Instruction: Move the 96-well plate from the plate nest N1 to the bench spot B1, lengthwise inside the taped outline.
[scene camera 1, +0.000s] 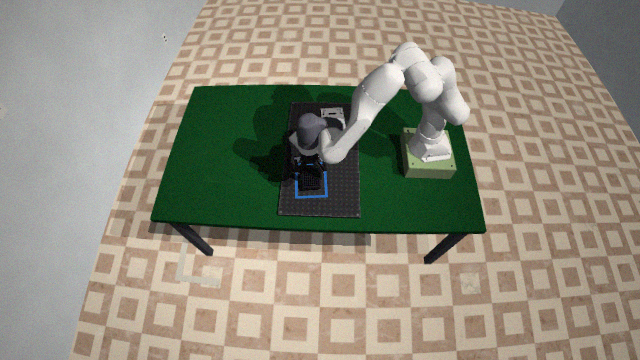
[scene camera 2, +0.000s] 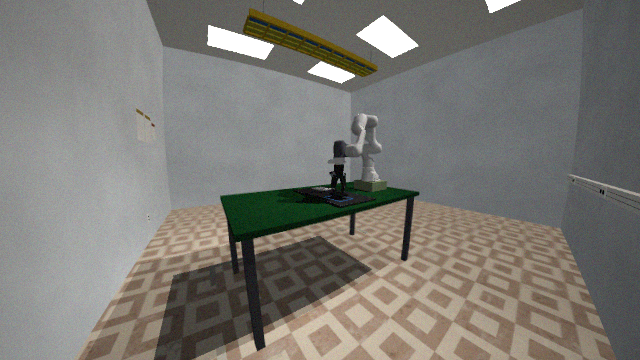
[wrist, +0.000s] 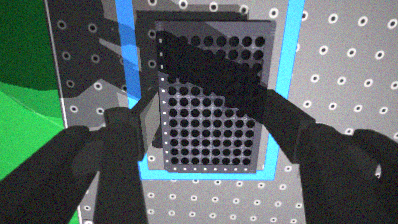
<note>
In view: my gripper (wrist: 211, 103) and a dark 96-well plate (wrist: 222, 76).
</note>
